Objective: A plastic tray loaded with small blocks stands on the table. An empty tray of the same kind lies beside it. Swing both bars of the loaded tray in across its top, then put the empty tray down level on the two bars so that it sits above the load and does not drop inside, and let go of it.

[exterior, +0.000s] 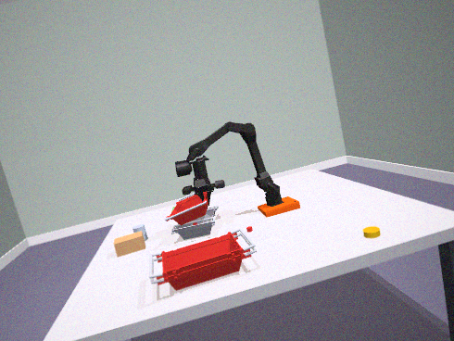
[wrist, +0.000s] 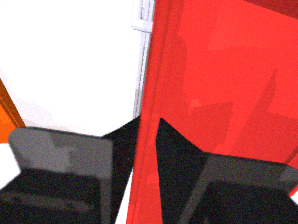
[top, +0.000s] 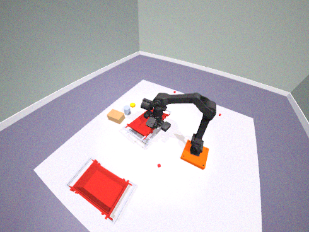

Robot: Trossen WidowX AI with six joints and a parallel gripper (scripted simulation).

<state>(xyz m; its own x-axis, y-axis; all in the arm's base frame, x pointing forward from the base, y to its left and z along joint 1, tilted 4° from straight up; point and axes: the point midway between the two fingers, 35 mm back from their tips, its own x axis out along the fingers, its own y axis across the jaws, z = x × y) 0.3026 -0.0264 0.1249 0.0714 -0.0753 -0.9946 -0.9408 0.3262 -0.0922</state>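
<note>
The red tray is 70 mm ahead of my gripper tip, 20 mm to the right of it and 20 mm above it. Also, from my gripper tip: grey cylinder 310 mm ahead, 130 mm to the right, 70 mm below; then small red cube 210 mm to the left, 100 mm behind, 90 mm below; then tan box 360 mm ahead, 70 mm below, 40 mm to the right.
</note>
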